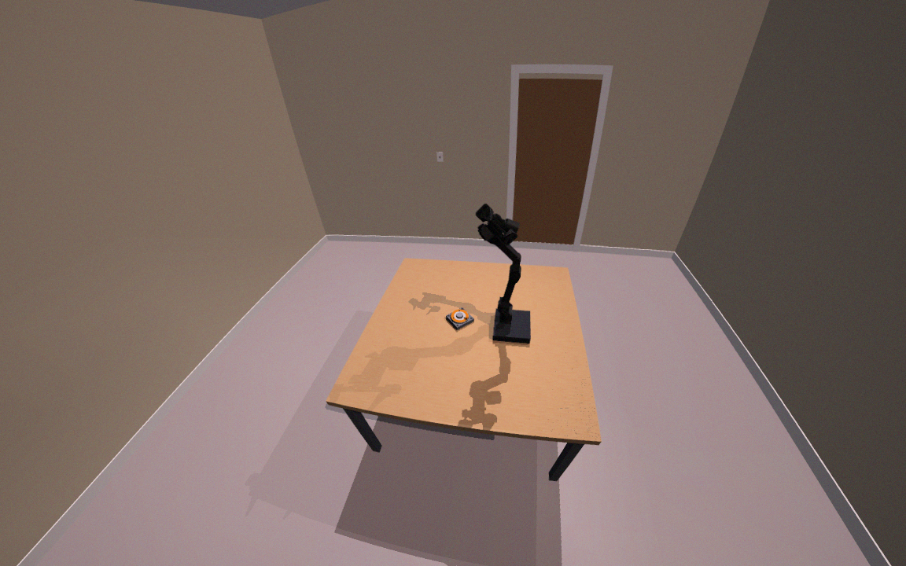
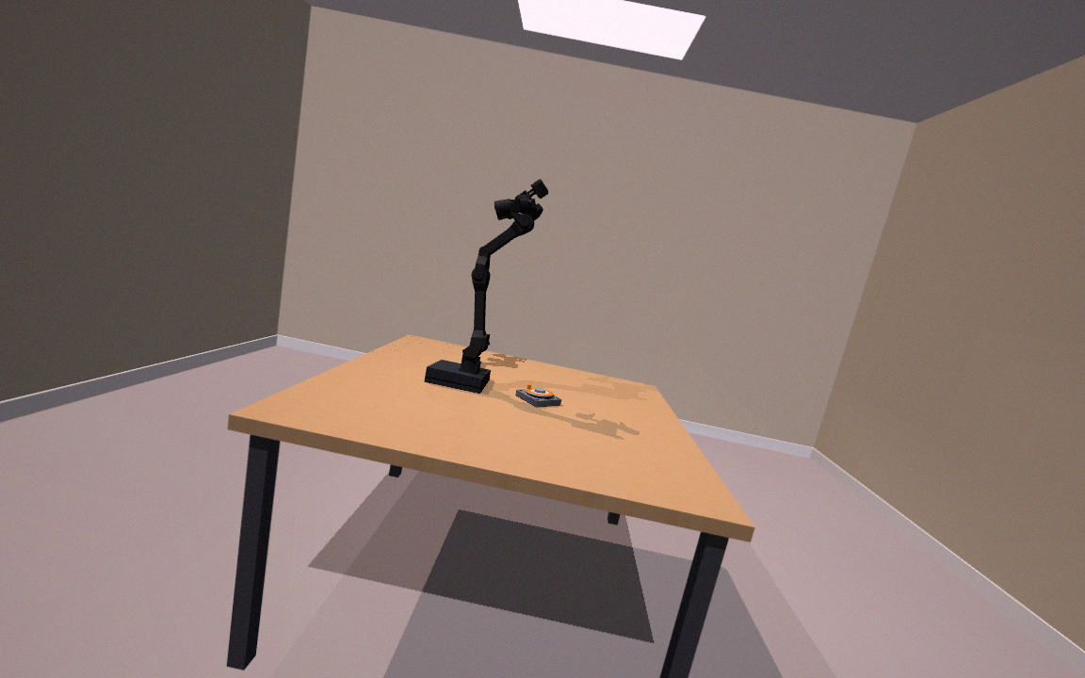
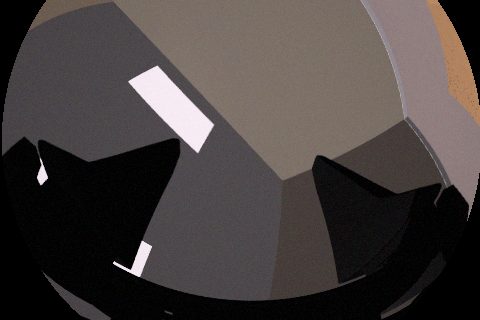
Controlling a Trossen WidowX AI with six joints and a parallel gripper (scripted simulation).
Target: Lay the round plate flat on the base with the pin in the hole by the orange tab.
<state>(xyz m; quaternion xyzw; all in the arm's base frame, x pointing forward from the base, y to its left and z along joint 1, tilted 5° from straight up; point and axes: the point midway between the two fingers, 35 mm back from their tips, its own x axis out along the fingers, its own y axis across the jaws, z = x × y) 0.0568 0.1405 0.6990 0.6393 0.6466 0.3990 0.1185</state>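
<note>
Now: the base 23 cm ahead of my gripper tip, 22 cm to the right of it and 72 cm below it.
</note>
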